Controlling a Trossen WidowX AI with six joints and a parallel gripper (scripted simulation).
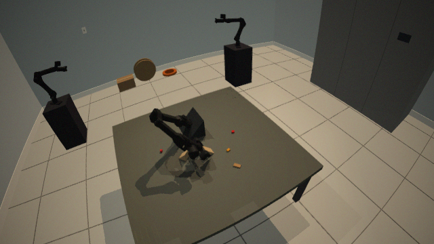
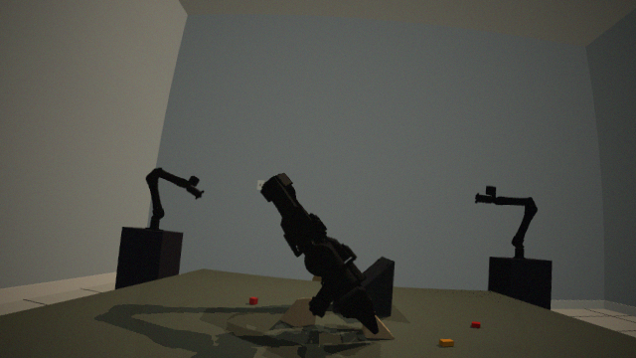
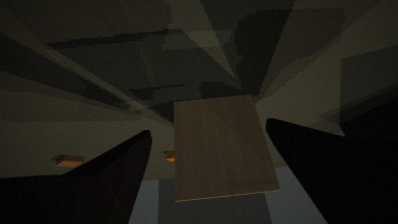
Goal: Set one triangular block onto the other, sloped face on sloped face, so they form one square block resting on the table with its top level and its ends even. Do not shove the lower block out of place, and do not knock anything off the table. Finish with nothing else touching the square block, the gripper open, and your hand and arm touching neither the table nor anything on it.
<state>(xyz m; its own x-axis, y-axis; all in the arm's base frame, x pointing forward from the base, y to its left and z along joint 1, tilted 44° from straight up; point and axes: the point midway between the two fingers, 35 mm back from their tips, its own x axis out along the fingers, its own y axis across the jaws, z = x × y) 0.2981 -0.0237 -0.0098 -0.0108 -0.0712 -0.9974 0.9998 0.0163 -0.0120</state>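
The triangular block lies right at my gripper tip. The rest, counted from my gripper tip: red cube: 30 cm to the right, 19 cm behind, 1 cm below; orange cube: 14 cm to the left, 5 cm ahead, 1 cm below; tan piece: 20 cm ahead, 12 cm to the left, 1 cm below.
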